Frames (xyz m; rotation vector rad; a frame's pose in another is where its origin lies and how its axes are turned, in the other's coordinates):
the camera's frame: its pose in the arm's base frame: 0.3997 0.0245 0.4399 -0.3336 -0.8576 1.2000
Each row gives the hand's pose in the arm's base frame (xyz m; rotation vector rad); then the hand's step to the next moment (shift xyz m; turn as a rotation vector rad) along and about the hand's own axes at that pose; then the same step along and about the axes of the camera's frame.
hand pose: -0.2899 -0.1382 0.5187 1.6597 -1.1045 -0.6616
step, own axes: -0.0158 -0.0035 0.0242 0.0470 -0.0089 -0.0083
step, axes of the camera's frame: -0.0043 0.0272 0.0094 -0.0319 -0.0331 -0.0156
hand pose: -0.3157 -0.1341 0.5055 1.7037 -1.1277 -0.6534
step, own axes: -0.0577 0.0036 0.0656 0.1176 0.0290 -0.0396
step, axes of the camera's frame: 0.0027 0.0797 0.0359 -0.0566 -0.1142 -0.0007
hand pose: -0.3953 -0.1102 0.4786 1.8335 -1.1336 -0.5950
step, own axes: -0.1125 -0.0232 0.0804 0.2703 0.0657 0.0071
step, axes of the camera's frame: 0.0262 0.1365 0.0181 -0.1958 -0.1957 0.0278
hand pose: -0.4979 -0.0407 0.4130 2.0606 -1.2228 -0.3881
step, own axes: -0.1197 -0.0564 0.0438 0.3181 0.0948 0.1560
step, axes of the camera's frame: 0.0547 0.1226 -0.0376 -0.3382 -0.1305 0.0554
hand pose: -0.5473 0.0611 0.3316 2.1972 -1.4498 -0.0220
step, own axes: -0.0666 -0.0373 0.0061 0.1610 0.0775 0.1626
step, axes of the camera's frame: 0.0455 0.0474 -0.0393 -0.2392 -0.0093 0.0328
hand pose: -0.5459 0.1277 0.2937 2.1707 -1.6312 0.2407
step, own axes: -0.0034 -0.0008 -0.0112 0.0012 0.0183 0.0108
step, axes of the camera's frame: 0.0107 -0.0033 0.0033 -0.0129 0.0121 0.0119
